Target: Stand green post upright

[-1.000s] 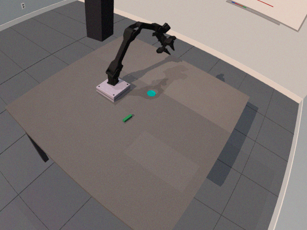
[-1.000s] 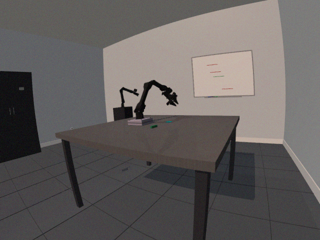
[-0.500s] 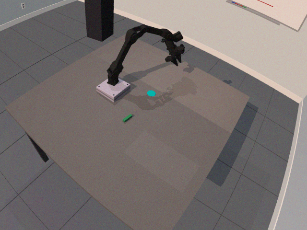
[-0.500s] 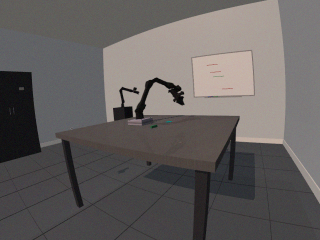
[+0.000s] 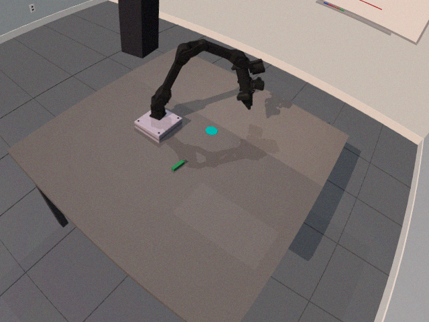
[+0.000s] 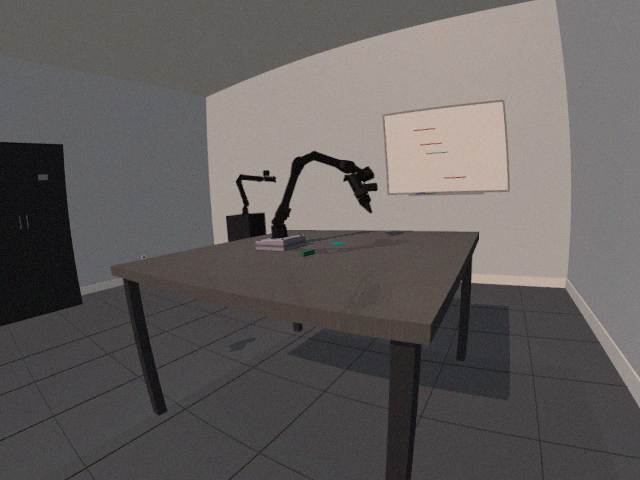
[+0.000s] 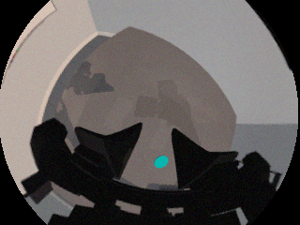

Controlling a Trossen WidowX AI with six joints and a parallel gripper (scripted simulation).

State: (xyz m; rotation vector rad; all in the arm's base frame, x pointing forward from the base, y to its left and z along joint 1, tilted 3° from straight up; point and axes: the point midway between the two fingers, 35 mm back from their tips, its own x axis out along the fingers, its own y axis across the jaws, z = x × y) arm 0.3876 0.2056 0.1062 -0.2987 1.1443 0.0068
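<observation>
The green post lies 160 mm behind my gripper tip, 400 mm to the right of it and 130 mm below it. Also, from my gripper tip: cyan circle: 140 mm behind, 120 mm to the right, 140 mm below.
</observation>
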